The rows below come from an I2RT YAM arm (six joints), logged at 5 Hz.
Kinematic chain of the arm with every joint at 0, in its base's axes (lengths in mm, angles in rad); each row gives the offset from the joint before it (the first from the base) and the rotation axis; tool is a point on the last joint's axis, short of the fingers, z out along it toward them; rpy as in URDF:
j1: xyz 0 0 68 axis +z
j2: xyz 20 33.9 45.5 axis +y
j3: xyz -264 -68.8 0 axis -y
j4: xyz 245 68.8 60 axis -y
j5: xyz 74 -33.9 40.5 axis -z
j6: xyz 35.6 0 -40.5 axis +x
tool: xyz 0 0 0 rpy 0 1.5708 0
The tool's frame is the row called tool.
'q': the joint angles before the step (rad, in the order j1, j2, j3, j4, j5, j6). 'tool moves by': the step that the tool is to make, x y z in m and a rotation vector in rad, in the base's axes. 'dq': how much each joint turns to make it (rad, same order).
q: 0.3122 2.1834 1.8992 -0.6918 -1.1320 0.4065
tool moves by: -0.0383 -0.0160 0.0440 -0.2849 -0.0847 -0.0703
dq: 0.0054 -0.1479 0.0025 -0.2857 0.2956 -0.1514
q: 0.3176 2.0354 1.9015 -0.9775 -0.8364 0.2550
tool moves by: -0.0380 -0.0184 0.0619 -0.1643 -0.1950 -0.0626
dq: 0.0006 -0.1766 0.0055 -0.0917 0.2205 -0.0661
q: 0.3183 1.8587 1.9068 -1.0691 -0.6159 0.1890
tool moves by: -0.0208 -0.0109 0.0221 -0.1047 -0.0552 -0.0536
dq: 0.0000 -0.0741 0.0044 -0.0685 0.1275 -0.0186
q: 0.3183 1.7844 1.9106 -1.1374 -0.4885 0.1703
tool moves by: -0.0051 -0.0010 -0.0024 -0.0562 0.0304 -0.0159
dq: 0.0061 -0.0030 0.0000 -0.0513 0.0488 -0.0038
